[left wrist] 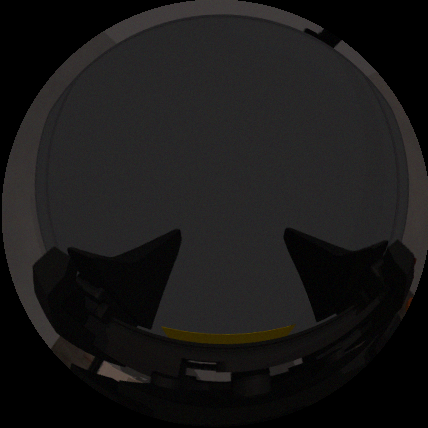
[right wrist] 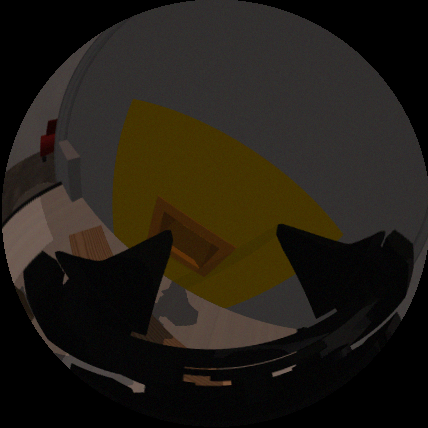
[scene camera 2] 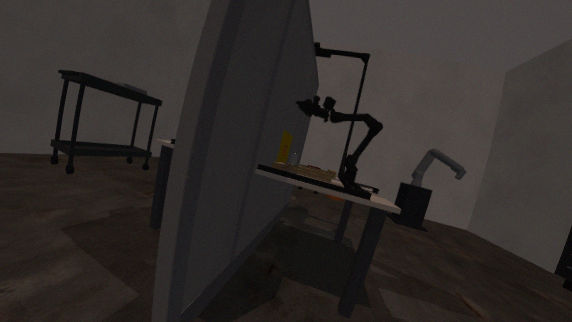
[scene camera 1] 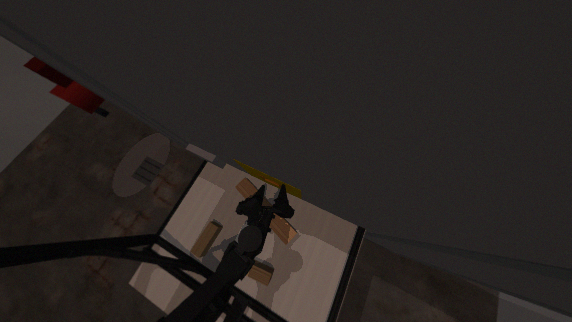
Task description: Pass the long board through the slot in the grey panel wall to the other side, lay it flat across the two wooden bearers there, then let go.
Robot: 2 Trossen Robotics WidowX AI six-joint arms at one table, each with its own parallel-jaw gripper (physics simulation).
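Places are measured from the left arm's base along level axes (x back, y right, z up), in centimetres.
Pixels of known places: left gripper, fingertip midpoint: (left wrist: 233,233) (scene camera 2: 297,104); right gripper, fingertip midpoint: (right wrist: 225,232) (scene camera 1: 273,184); left arm's base, origin of the base link: (scene camera 2: 348,181); right arm's base, origin of the base link: (scene camera 1: 221,295).
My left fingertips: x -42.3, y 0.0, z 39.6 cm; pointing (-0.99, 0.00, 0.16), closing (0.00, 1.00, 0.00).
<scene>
Ahead of a thing's pixels: the offset from my left fingertips to its top centre. "*": to the spot under its first point.
The long board (scene camera 1: 284,229) (right wrist: 91,242) lies slantwise on the table in scene camera 1, its middle hidden by the right arm. My right gripper (scene camera 1: 273,187) (right wrist: 225,232) is open and empty, over the board and near the grey panel wall (scene camera 1: 400,125) (scene camera 2: 255,100) (left wrist: 215,125) (right wrist: 250,75). The slot's orange frame (right wrist: 226,247) sits in a yellow plate @[* dz -22.5, dx -6.0, dy +2.5 cm] (right wrist: 200,165) and shows between the right fingers. My left gripper (scene camera 2: 298,104) (left wrist: 233,233) is open and empty, high before the wall's other side. Wooden pieces @[dz -37.7, dx +19.8, dy -12.4 cm] (scene camera 2: 306,171) lie on that table; the two bearers cannot be told apart.
Two short wooden blocks, one on the left (scene camera 1: 206,239) and one lower down @[dz -35.2, dx -36.3, dy -5.9 cm] (scene camera 1: 261,273), lie near the right arm. A small pale block @[* dz -31.5, dx -7.0, dy +34.1 cm] (scene camera 1: 201,151) juts by the panel. Black rails edge the table. A dark pole (scene camera 2: 355,100) stands behind the left arm; a cart stands beyond the panel.
</scene>
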